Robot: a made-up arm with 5 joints. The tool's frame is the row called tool. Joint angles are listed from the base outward. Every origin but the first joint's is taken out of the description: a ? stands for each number. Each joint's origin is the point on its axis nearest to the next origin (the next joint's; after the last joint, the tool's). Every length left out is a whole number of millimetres.
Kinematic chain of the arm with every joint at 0, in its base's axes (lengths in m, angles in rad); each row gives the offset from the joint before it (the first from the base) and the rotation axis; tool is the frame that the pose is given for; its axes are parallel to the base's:
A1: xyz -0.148 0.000 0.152 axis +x
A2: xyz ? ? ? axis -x
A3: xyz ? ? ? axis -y
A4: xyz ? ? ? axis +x
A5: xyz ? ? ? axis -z
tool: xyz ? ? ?
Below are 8 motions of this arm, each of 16 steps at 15 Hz.
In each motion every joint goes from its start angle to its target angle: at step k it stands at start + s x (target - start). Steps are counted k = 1, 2, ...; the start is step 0. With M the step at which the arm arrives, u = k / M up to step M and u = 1 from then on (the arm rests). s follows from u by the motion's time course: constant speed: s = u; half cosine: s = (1 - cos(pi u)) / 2; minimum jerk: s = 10 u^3 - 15 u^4 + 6 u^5.
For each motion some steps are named. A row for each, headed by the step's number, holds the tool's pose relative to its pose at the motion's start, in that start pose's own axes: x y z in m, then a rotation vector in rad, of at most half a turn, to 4 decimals.
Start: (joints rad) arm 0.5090 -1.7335 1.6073 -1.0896 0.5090
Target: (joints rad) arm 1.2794 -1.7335 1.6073 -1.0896 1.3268
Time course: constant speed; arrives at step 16
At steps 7, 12, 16:
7: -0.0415 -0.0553 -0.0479 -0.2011 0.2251 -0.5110
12: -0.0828 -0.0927 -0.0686 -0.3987 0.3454 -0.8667
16: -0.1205 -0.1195 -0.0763 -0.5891 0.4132 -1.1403

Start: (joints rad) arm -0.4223 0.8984 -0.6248 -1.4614 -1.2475
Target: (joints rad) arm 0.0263 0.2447 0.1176 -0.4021 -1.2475
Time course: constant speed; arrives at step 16
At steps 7, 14, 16:
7: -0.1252 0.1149 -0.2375 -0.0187 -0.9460 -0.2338
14: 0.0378 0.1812 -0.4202 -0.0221 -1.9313 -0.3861
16: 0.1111 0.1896 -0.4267 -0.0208 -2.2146 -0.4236

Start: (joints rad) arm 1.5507 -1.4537 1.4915 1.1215 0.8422
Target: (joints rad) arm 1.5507 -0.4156 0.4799 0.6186 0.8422
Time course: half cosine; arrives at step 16
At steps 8, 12, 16:
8: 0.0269 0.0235 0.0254 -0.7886 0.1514 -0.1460
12: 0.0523 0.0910 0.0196 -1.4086 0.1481 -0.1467
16: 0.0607 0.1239 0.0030 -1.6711 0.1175 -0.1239

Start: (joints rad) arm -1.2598 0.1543 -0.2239 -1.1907 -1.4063
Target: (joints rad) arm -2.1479 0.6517 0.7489 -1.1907 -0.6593
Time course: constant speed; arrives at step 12
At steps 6, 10, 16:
6: 0.0595 0.2101 0.0945 -0.4230 0.6042 -0.7850
10: 0.1770 0.3560 0.0664 -0.9907 0.8613 -1.1202
16: 0.2280 0.4250 0.0117 -1.3413 0.9114 -1.1963

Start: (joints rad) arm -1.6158 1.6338 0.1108 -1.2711 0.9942
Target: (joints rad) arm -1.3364 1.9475 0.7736 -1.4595 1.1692
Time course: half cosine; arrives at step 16
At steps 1, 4, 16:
1: -0.0004 -0.0030 0.0014 0.0004 -0.0028 -0.0078
4: -0.0079 -0.0456 0.0210 0.0064 -0.0425 -0.1185
16: -0.1294 -0.2706 0.1071 0.0328 -0.2614 -0.8210

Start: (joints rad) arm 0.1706 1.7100 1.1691 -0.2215 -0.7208
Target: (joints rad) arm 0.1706 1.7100 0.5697 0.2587 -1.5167
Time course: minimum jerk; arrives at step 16
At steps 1, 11, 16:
1: 0.0002 -0.0003 -0.0006 0.0017 0.0003 0.0021
11: 0.0329 -0.0221 -0.2455 0.6324 -0.0884 0.6430
16: 0.0254 -0.0059 -0.2957 0.7663 -0.1585 0.7448

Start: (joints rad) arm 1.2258 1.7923 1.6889 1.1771 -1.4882
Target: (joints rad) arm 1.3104 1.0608 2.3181 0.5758 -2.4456
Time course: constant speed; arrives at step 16
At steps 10, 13, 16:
10: 0.1430 0.1170 0.1694 -0.5075 0.6558 0.6182
13: 0.1986 0.1812 0.1818 -0.5733 0.9412 0.7242
16: 0.2585 0.2465 0.1687 -0.5833 1.2511 0.7801

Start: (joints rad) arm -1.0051 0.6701 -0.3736 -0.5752 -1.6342
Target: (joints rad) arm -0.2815 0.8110 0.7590 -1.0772 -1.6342
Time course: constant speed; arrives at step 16
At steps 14, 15, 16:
14: 0.0482 0.4532 0.1143 -0.6313 -0.0825 -0.7278
15: 0.0600 0.4846 0.1106 -0.6461 -0.0962 -0.7999
16: 0.0733 0.5148 0.1067 -0.6560 -0.1108 -0.8736

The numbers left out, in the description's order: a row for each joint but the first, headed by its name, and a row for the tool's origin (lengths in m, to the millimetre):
A2: 0.000 -0.079 -0.211
A3: 0.000 0.092 -0.095
A4: 0.191 0.000 0.064
A5: 0.000 -0.339 0.133
tool: 0.008 -0.007 0.000

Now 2 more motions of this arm.
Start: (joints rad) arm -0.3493 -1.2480 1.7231 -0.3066 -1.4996
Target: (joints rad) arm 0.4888 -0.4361 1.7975 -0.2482 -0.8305
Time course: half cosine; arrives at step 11
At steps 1, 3, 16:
1: -0.0010 0.0042 0.0004 -0.0012 -0.0012 -0.0145
3: -0.0062 0.0356 0.0042 -0.0096 -0.0107 -0.1235
16: 0.0250 0.1936 0.0394 -0.0390 -0.0762 -0.7138

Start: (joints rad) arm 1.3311 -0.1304 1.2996 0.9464 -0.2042
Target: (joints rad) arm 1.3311 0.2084 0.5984 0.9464 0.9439
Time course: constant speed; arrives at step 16
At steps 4, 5, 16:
4: -0.0159 -0.0203 -0.0184 -0.0197 0.1693 -0.3821
5: -0.0208 -0.0248 -0.0217 -0.0346 0.2107 -0.4775
16: -0.0838 -0.0578 -0.0215 -0.4579 0.5692 -1.5002

